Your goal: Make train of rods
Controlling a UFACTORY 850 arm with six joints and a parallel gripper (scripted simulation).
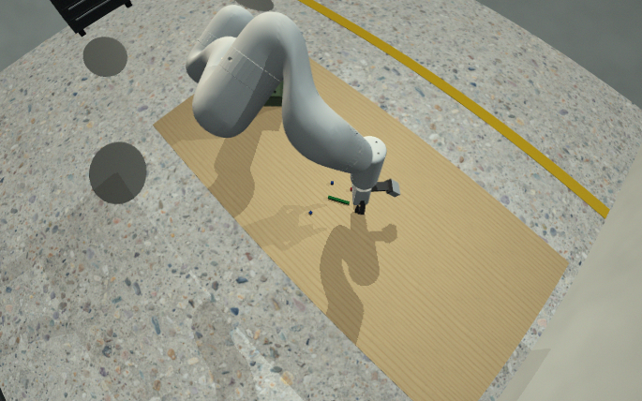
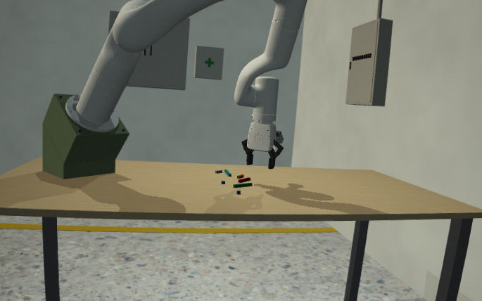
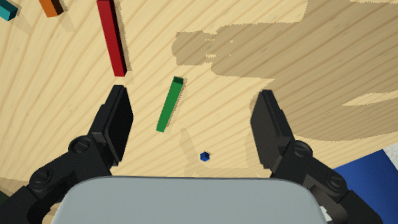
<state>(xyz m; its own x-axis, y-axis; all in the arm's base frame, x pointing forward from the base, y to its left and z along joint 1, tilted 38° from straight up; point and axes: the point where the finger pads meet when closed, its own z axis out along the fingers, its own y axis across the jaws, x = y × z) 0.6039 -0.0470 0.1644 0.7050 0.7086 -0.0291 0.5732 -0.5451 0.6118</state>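
Right now the grey rod is 10 cm behind my hand, 22 cm to the left of it and 7 cm below it. From my hand the other things lie so: green rod: 7 cm behind, 2 cm to the right, 7 cm below; red rod: 3 cm behind, 6 cm to the left, 7 cm below; orange rod: 3 cm behind, 13 cm to the left, 7 cm below.
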